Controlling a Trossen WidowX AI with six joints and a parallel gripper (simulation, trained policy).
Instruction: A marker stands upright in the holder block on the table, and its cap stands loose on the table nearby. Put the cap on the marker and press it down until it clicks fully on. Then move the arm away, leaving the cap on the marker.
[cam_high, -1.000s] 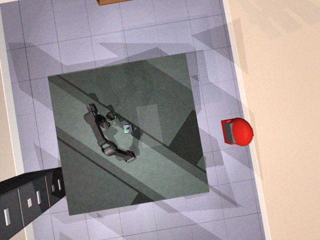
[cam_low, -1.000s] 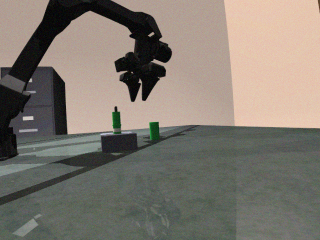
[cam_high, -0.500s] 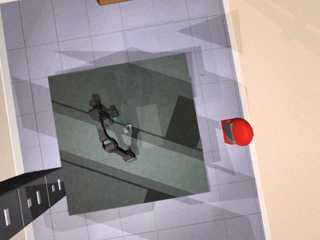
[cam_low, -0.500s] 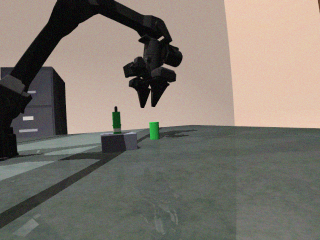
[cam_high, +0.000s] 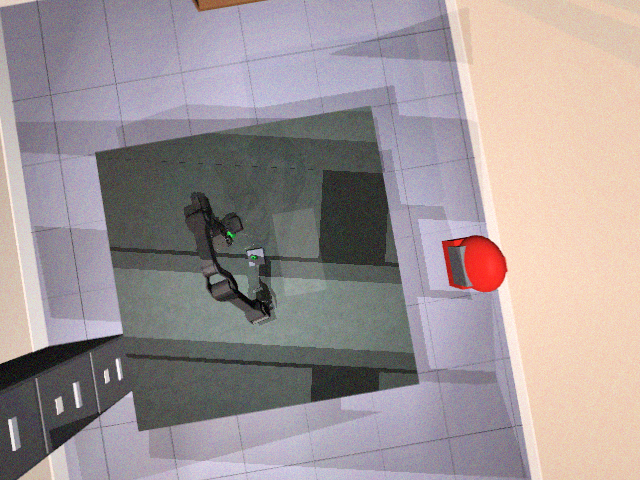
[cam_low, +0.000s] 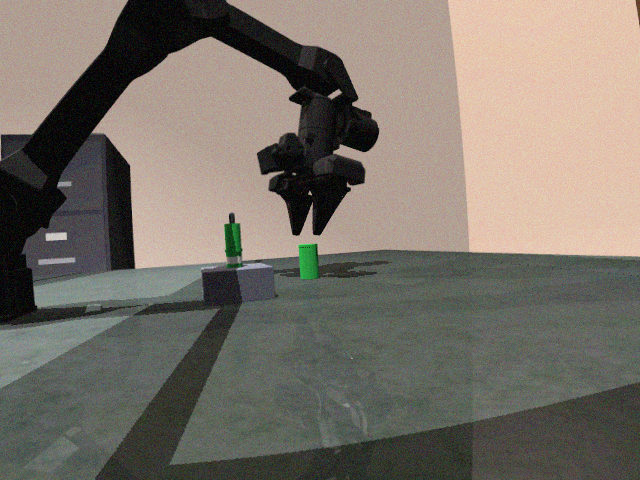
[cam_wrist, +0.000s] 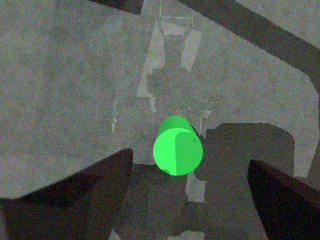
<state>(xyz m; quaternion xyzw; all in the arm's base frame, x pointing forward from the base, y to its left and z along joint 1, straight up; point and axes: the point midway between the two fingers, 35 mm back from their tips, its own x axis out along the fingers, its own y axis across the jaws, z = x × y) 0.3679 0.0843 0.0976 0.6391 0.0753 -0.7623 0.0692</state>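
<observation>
Now: the green cap 4 cm below my gripper tip and 1 cm to the right of it. The rest, counted from my gripper tip: grey holder block 12 cm behind, 10 cm to the right, 5 cm below.
</observation>
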